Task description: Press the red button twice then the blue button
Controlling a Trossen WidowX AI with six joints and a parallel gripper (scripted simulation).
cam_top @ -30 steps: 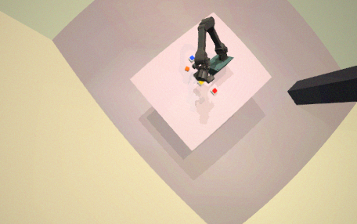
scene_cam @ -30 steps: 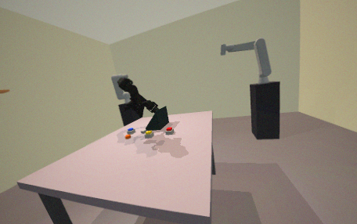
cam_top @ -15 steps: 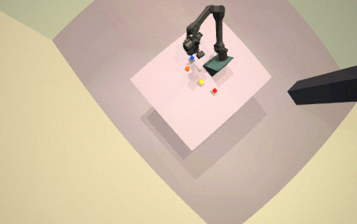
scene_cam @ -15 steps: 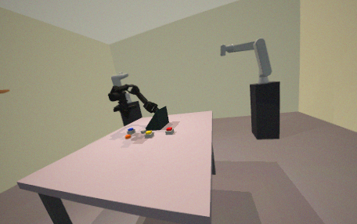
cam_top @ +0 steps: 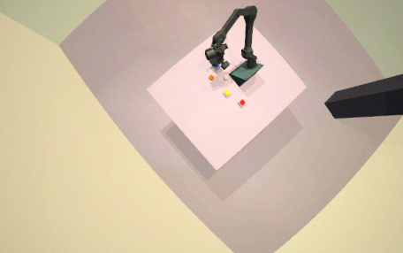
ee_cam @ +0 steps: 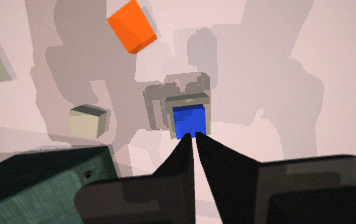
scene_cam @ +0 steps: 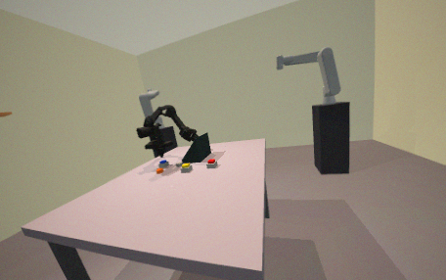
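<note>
Now: the blue button 30 mm below my gripper tip. From my gripper tip the other things lie so: orange block: 100 mm ahead, 50 mm to the left, 50 mm below; then red button: 40 mm ahead, 370 mm to the left, 30 mm below; then yellow button: 80 mm ahead, 230 mm to the left, 30 mm below.
</note>
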